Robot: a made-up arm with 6 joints. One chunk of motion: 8 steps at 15 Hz.
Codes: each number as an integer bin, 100 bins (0 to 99) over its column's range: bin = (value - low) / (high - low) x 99, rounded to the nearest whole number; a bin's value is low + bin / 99 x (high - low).
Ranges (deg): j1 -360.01..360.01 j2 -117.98..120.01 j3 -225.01..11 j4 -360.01..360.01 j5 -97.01..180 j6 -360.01..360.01
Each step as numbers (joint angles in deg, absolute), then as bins.
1 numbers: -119.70 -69.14 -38.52 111.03 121.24 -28.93
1 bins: 33 20 78 65 78 46
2 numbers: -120.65 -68.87 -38.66 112.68 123.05 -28.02
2 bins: 33 20 78 65 79 46
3 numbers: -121.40 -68.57 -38.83 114.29 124.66 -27.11
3 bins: 33 21 78 65 79 46
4 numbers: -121.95 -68.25 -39.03 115.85 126.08 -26.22
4 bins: 33 21 78 65 80 46
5 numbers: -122.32 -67.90 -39.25 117.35 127.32 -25.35
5 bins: 33 21 78 66 80 46
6 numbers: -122.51 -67.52 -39.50 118.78 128.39 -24.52
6 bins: 33 21 78 66 81 46
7 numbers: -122.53 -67.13 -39.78 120.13 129.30 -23.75
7 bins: 33 21 78 66 81 46
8 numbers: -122.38 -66.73 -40.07 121.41 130.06 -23.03
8 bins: 33 21 78 66 81 46
